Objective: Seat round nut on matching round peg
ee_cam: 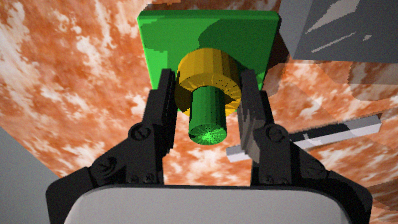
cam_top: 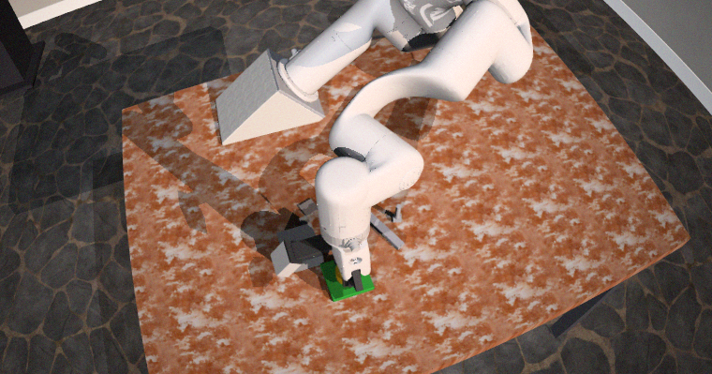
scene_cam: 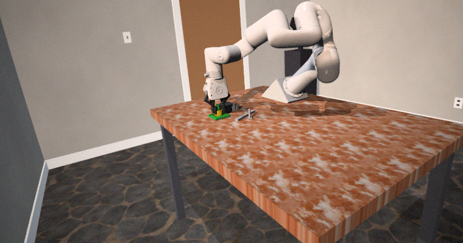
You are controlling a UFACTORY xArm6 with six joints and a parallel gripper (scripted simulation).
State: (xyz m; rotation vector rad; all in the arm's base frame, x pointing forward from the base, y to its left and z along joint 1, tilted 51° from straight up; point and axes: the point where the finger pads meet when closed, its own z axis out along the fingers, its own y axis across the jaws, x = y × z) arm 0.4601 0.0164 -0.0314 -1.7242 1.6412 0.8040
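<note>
Right now the grey block is 70 mm to the right of my hand, 70 mm behind it and 20 mm below it. The rest, counted from my hand: grey bar (100 mm behind, 80 mm to the left, 40 mm below).
</note>
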